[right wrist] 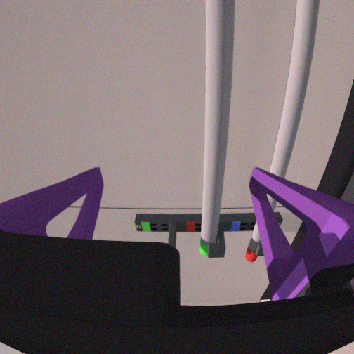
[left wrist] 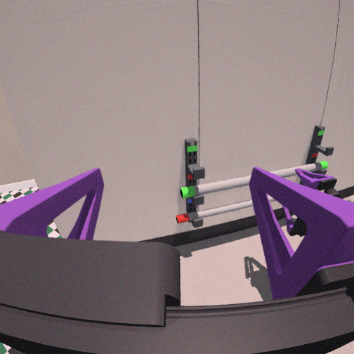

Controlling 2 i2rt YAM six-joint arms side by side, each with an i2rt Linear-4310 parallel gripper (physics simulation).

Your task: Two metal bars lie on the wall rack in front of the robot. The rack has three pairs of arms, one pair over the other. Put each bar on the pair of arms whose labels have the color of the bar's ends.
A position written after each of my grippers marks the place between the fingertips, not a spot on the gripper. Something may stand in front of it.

I see my left gripper (left wrist: 176,175), my right gripper (right wrist: 176,175), a green-ended bar (left wrist: 215,186), a wall (left wrist: 116,92) and a rack upright (right wrist: 172,223).
My right gripper shows as well in the left wrist view (left wrist: 290,186). The wall is seen too in the right wrist view (right wrist: 126,93).
